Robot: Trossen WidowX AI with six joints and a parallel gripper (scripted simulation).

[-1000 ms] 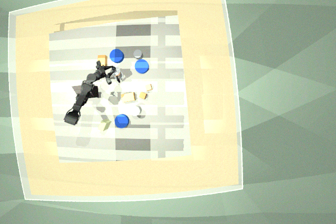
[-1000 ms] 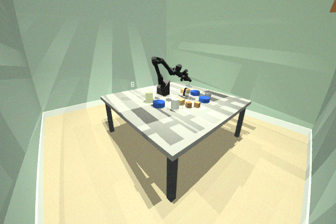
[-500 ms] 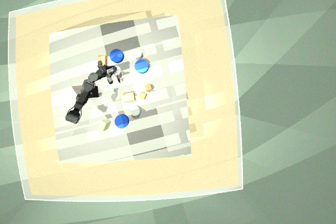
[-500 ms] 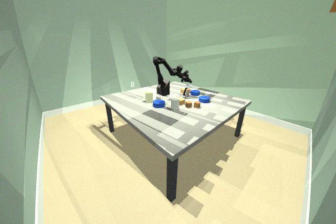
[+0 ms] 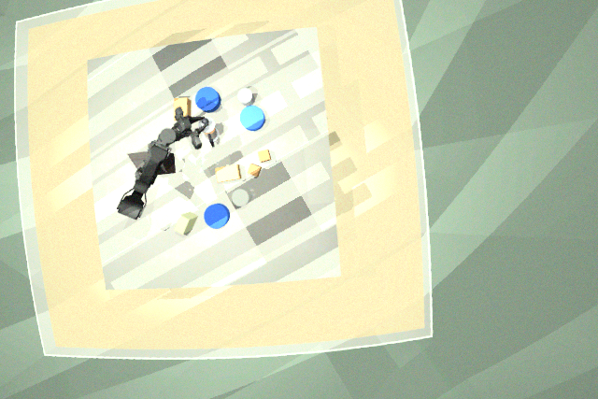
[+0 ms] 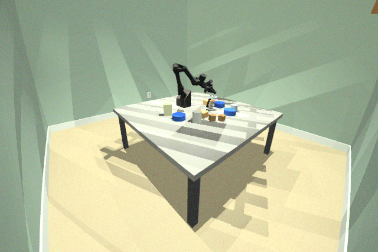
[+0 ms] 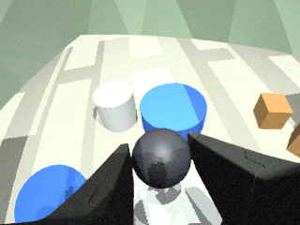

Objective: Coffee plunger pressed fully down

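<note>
Now: the coffee press 9 cm below my gripper tip, 3 cm to the right of it and 2 cm behind it. From my gripper tip the other things lie so: white cylinder (35 cm to the right, 14 cm below, 12 cm ahead); pale box (47 cm to the right, 17 cm behind, 14 cm below); grey cylinder (16 cm below, 15 cm ahead, 14 cm to the left).
</note>
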